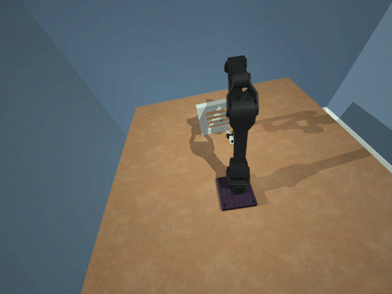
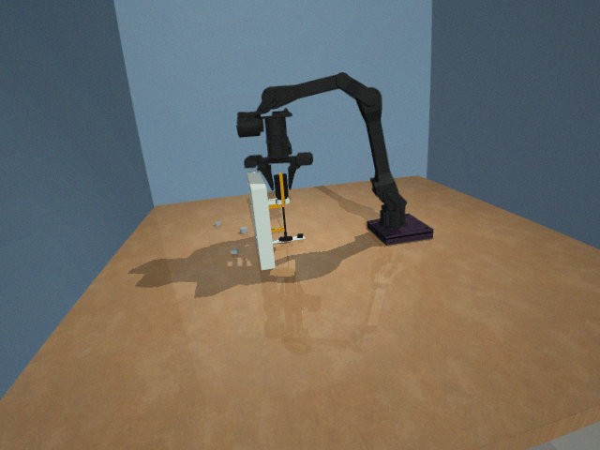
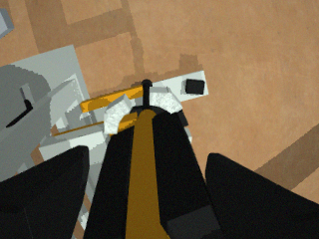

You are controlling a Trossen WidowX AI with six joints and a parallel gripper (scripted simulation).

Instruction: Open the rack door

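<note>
Now: gripper tip 3 cm above the rack door handle and 1 cm to the right of it.
</note>
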